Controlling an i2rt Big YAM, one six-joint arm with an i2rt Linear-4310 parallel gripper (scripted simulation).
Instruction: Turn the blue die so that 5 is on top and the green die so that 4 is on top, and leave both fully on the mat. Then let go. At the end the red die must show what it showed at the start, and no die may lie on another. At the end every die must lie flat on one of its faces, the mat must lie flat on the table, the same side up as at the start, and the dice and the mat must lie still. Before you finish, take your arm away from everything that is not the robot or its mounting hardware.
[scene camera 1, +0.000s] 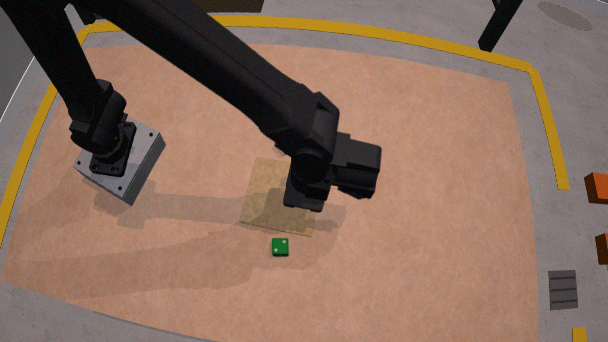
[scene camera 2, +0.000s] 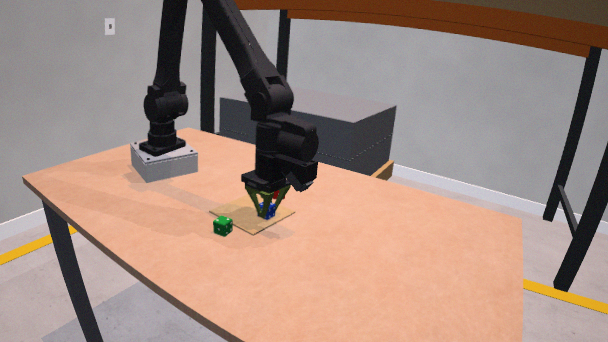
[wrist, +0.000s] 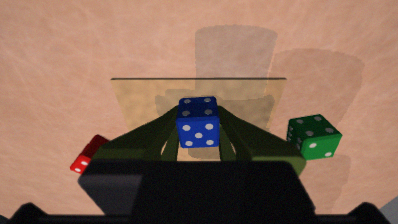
Labels:
The gripper shows in scene camera 1, in scene camera 2 and in the wrist view (198, 111). A tan mat shows in scene camera 1, in scene camera 2 and in the wrist view (255, 100). The same spot on the tan mat: (scene camera 2: 242, 211) is (scene camera 1: 273, 202). The same spot on the gripper: (scene camera 1: 294, 196) is (scene camera 2: 250, 175).

